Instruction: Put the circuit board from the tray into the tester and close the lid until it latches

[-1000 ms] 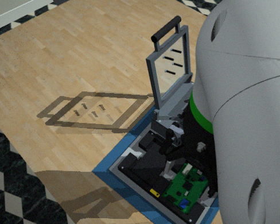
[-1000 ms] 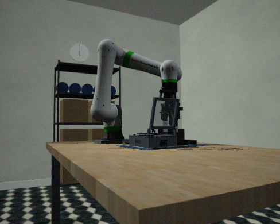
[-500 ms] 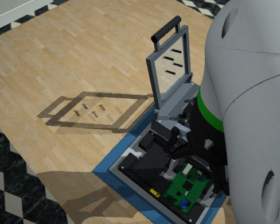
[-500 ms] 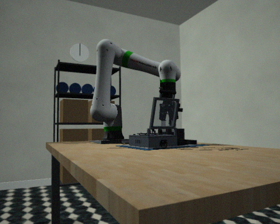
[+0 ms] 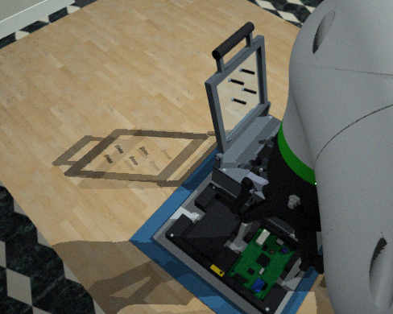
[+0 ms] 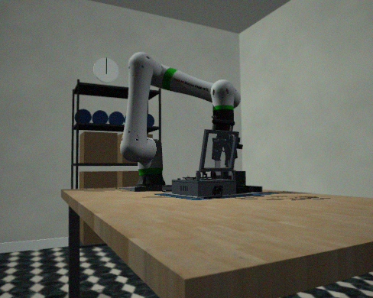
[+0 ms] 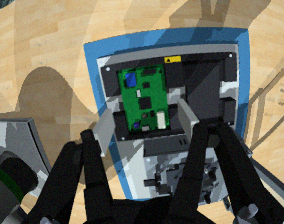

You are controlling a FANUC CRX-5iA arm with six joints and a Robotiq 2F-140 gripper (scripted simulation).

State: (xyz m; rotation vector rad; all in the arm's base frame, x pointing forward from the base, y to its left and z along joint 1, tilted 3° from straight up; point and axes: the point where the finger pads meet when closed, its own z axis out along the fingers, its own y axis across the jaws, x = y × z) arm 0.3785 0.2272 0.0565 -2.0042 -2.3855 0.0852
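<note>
The green circuit board is 8 cm below my hand. From my hand the other things lie so: tester lid: 21 cm ahead, 14 cm to the right, 9 cm above; then tester: 11 cm to the right, 11 cm ahead, 2 cm above.
</note>
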